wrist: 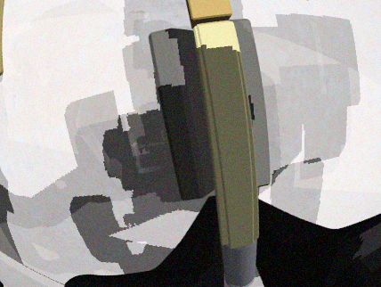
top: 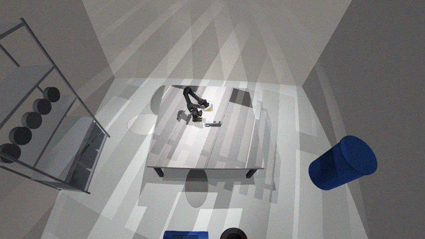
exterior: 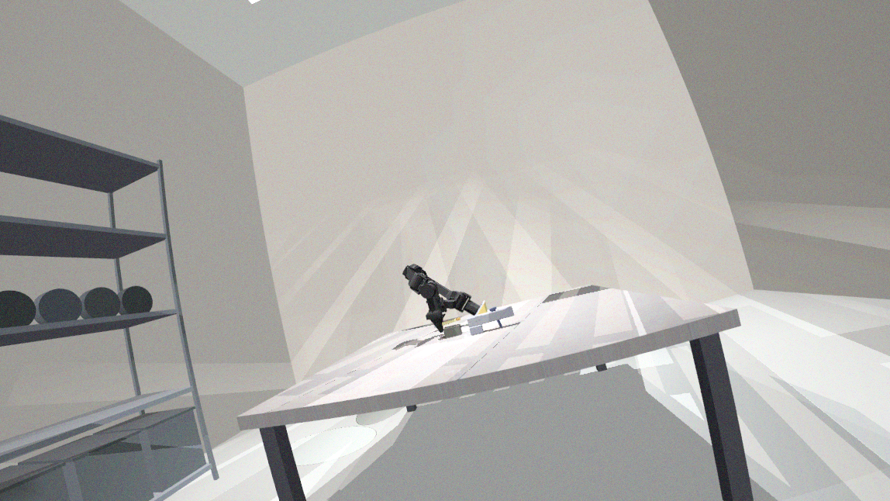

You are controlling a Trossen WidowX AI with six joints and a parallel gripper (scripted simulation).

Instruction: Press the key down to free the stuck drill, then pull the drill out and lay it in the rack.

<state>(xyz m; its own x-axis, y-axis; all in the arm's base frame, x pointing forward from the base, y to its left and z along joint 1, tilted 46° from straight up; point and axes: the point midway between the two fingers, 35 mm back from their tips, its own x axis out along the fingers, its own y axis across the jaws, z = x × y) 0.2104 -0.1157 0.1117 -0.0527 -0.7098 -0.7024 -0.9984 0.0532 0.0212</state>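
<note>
Now: the drill 4 cm to the left of my gripper tip and 3 cm above it. From my gripper tip the other things lie so: rack (5 cm to the left, 1 cm below); then grey housing (8 cm ahead, 21 cm to the left, 2 cm above).
</note>
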